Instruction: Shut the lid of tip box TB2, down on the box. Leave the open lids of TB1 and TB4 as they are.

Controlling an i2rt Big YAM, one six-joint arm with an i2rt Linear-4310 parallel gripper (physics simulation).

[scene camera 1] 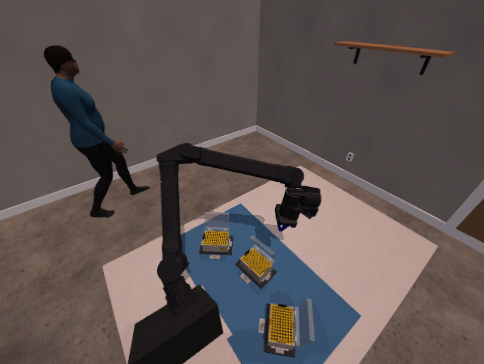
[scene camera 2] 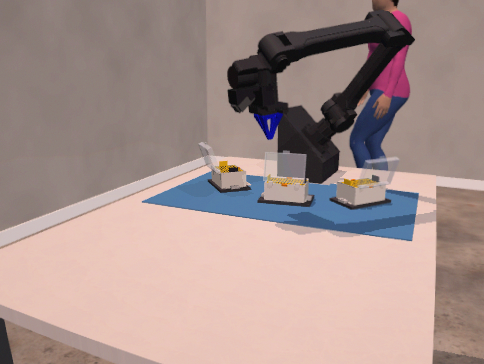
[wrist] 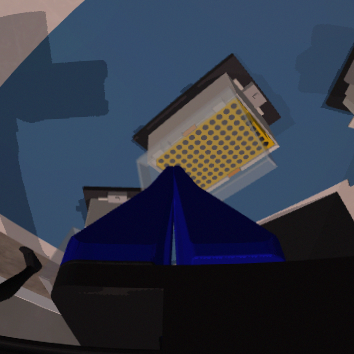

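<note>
Tip box TB2 is the middle box, with a yellow tip grid. Its clear lid stands open, roughly upright. TB1 has its lid open. TB4 has its lid open too. My gripper is shut and empty, its blue fingertips together. It hangs above the boxes, near TB2's lid side. In the wrist view the fingers hide part of TB2's near edge and of TB1.
The boxes sit on dark bases on a blue mat, which lies on a pale table. The arm's black base stands behind the mat. A person is beyond the table.
</note>
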